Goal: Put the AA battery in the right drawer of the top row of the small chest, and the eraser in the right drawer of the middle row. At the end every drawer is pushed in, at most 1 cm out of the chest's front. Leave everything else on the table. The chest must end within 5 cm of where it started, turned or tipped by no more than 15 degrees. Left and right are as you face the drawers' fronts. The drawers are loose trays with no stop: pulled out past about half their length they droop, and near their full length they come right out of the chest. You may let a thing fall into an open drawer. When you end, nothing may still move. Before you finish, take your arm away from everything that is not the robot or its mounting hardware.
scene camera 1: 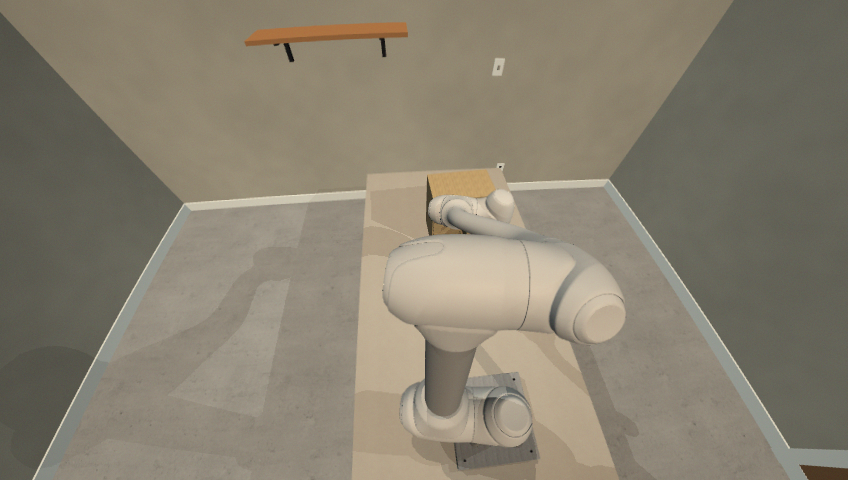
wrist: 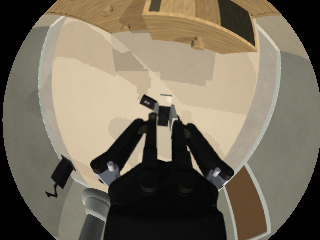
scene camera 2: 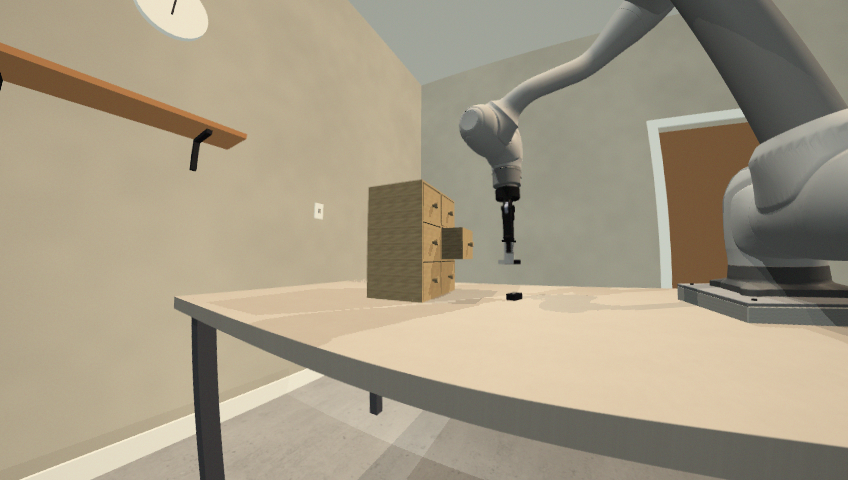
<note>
I see my gripper and a small wooden chest.
My gripper shows as well in the wrist view.
</note>
